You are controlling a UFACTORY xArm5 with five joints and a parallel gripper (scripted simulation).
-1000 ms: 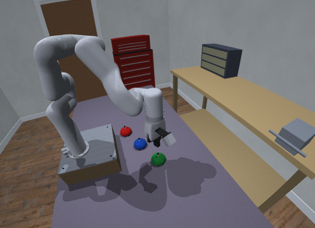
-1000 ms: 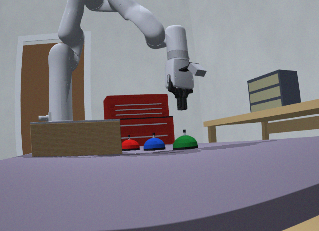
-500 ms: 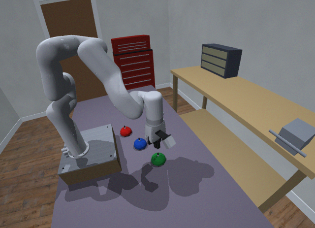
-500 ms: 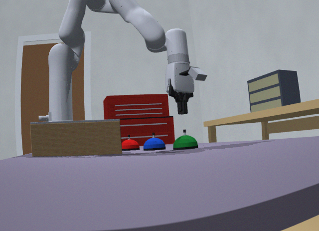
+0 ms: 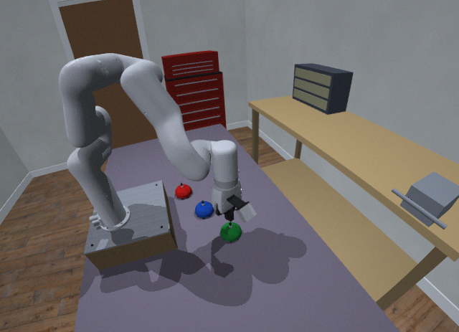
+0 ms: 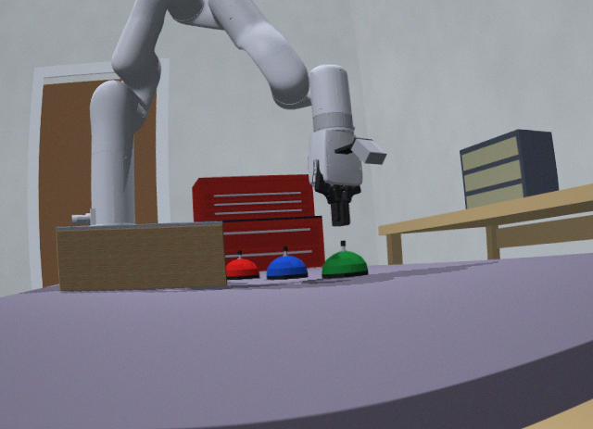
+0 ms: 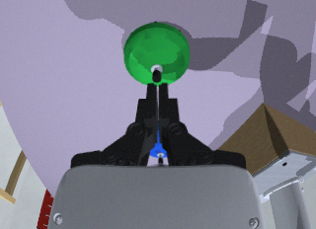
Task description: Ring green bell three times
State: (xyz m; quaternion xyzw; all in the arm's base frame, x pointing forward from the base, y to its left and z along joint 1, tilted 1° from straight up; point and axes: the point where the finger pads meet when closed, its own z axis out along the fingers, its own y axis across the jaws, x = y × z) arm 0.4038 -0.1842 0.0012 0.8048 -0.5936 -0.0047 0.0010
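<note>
My hand is 70 mm above the green bell. Round my hand: blue bell (50 mm behind, 160 mm to the left, 70 mm below); red bell (100 mm behind, 320 mm to the left, 70 mm below).
</note>
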